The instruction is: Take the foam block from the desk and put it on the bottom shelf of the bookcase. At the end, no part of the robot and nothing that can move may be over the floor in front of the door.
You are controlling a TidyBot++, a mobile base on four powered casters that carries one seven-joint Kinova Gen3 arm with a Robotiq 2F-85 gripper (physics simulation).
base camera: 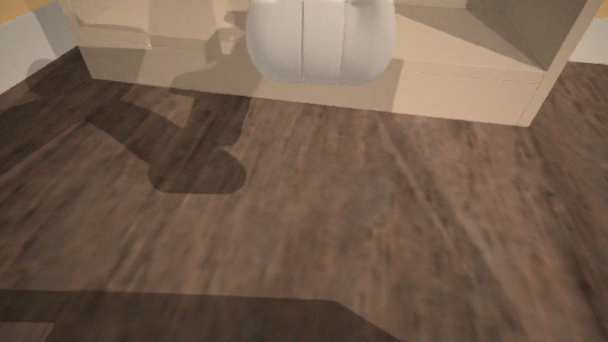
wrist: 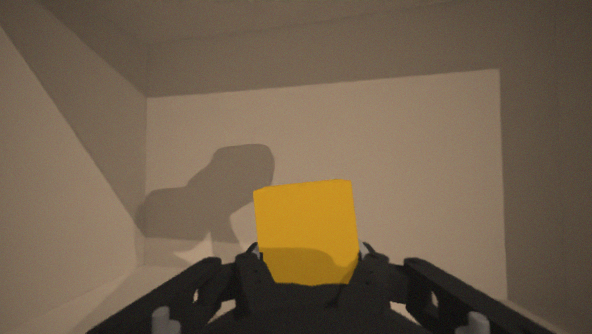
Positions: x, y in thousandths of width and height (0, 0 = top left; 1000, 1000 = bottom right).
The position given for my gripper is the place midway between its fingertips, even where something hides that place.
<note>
I see my gripper (wrist: 523, 744), a yellow foam block (wrist: 519, 696) and a beige bookcase (base camera: 822, 203).
The beige bookcase shows as well in the wrist view (wrist: 226, 487). The base camera view does not show the yellow foam block: it is out of frame.
</note>
